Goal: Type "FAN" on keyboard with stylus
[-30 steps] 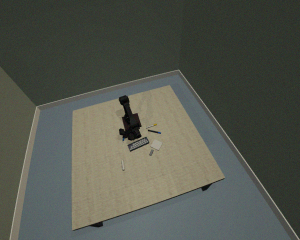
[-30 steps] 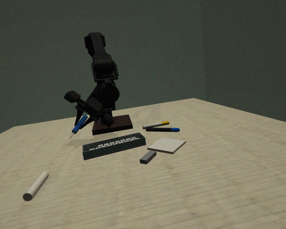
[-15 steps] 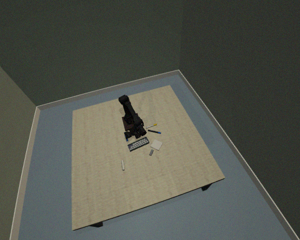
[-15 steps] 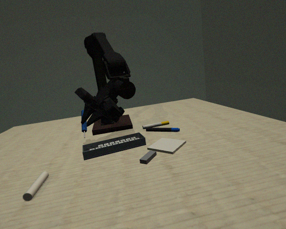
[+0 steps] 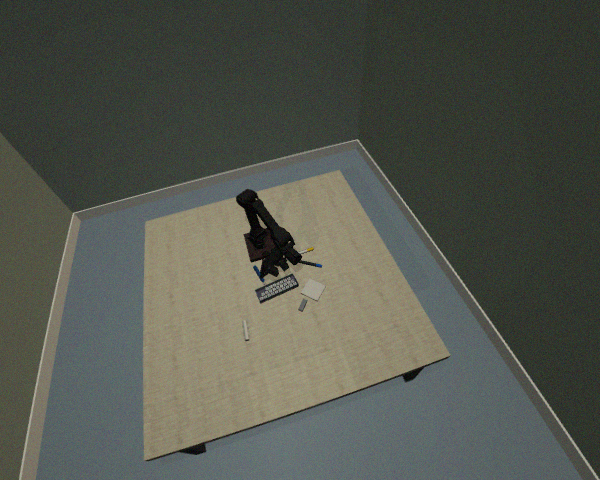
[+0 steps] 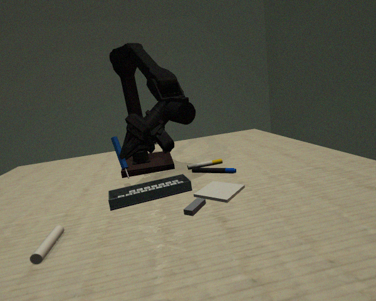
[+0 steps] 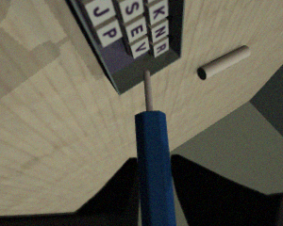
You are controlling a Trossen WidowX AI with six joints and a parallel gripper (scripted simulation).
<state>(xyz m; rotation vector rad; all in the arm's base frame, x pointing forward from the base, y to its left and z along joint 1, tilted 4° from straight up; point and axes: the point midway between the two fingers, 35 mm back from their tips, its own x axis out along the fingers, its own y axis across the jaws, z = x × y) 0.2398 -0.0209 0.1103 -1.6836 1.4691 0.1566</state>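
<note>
Right now the stylus tip is 2 cm ahead of my gripper tip, 1 cm to the left of it and 4 cm below it. Also, from my gripper tip: grey block: 17 cm ahead, 15 cm to the left, 10 cm below; white cylinder: 19 cm ahead, 14 cm to the right, 9 cm below; blue stylus: 1 cm ahead, 1 cm below.
</note>
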